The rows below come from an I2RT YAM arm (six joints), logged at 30 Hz.
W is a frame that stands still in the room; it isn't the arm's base.
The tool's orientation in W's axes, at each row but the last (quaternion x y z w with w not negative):
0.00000, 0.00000, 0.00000, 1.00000
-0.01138, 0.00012, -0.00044, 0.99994
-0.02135, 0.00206, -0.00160, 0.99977
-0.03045, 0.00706, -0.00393, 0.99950
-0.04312, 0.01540, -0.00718, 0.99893
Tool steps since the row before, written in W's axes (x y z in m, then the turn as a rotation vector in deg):
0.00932, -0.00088, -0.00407, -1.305, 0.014, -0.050
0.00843, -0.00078, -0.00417, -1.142, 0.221, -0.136
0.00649, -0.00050, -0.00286, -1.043, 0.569, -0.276
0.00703, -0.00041, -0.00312, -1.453, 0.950, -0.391
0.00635, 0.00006, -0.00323, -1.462, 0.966, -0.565
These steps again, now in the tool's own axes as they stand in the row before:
0.00932, -0.00088, -0.00407, -1.305, 0.014, -0.050
0.00843, -0.00068, -0.00418, -1.142, 0.223, -0.131
0.00650, -0.00036, -0.00285, -1.044, 0.577, -0.256
0.00708, -0.00017, -0.00304, -1.455, 0.961, -0.353
0.00644, 0.00042, -0.00301, -1.459, 0.992, -0.526

